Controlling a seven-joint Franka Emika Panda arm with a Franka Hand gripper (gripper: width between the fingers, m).
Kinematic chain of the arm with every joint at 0, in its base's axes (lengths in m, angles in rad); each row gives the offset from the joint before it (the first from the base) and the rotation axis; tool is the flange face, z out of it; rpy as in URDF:
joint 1: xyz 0 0 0.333 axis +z
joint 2: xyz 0 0 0 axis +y
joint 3: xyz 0 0 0.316 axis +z
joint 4: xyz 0.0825 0 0 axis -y
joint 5: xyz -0.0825 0 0.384 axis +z
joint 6: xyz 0 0 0 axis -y
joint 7: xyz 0.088 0 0 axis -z
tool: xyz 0 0 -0.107 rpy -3.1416 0 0
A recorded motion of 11 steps. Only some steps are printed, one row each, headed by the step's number.
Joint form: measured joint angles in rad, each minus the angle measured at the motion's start. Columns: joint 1, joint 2, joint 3, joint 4, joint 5, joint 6, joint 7.
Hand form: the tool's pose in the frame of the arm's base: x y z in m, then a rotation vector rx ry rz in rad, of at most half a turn. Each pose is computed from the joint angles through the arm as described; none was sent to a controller.
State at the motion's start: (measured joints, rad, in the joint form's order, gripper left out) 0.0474 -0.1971 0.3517 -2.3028 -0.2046 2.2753 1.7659
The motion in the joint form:
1: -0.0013 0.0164 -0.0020 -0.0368 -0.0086 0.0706 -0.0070
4: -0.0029 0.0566 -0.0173 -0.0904 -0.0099 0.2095 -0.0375
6: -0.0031 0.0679 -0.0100 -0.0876 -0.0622 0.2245 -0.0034
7: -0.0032 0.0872 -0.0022 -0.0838 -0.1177 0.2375 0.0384
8: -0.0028 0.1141 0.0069 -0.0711 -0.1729 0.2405 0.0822
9: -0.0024 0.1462 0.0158 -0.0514 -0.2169 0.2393 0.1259
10: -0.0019 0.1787 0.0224 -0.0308 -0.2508 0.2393 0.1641
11: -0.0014 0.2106 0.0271 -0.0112 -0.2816 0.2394 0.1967
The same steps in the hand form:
1: 0.4588 0.1913 0.4205 -2.5091 1.7659 -0.4333
4: 0.4621 0.1862 0.3916 -2.4980 1.6938 -0.4230
6: 0.4629 0.1911 0.3889 -2.5079 1.6757 -0.4660
7: 0.4639 0.1965 0.3826 -2.5184 1.6645 -0.5008
8: 0.4663 0.2031 0.3756 -2.5317 1.6574 -0.5285
9: 0.4703 0.2101 0.3688 -2.5357 1.6611 -0.5435
10: 0.4750 0.2162 0.3622 -2.5335 1.6686 -0.5497
11: 0.4797 0.2212 0.3553 -2.5328 1.6748 -0.5534

